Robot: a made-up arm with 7 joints.
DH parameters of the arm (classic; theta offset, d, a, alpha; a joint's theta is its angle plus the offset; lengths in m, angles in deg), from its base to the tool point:
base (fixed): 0 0.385 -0.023 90
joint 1: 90 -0.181 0.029 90
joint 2: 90 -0.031 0.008 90
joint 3: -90 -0.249 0.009 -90
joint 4: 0 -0.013 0.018 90
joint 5: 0 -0.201 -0.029 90
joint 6: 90 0.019 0.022 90
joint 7: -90 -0.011 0.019 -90
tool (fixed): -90 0.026 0 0
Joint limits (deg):
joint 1: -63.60..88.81
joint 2: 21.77..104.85
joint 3: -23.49..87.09
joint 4: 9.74..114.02
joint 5: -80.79..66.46
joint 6: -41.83..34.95
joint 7: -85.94..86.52
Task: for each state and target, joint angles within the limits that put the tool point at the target. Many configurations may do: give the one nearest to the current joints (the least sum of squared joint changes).
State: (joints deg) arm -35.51 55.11 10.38 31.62 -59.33 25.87 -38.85
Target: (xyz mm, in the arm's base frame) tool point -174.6 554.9 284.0
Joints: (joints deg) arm -54.09 66.45 7.10 11.45 -64.95 25.70 -42.29
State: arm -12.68 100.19 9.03 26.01 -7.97 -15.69 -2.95
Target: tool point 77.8 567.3 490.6
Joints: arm -36.44 104.85 20.05 15.87 0.59 -6.59 -30.71
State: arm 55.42 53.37 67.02 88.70 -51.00 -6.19 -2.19
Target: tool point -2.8 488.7 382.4
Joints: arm 54.22 57.41 78.00 76.62 -51.63 -11.29 -3.33
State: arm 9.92 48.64 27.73 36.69 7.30 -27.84 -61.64
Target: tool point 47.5 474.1 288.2
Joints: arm -4.40 46.96 45.69 69.93 11.68 -23.92 -54.56
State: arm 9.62 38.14 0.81 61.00 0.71 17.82 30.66
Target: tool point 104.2 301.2 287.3
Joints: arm 9.10 34.92 -0.69 96.49 -3.71 23.43 30.56
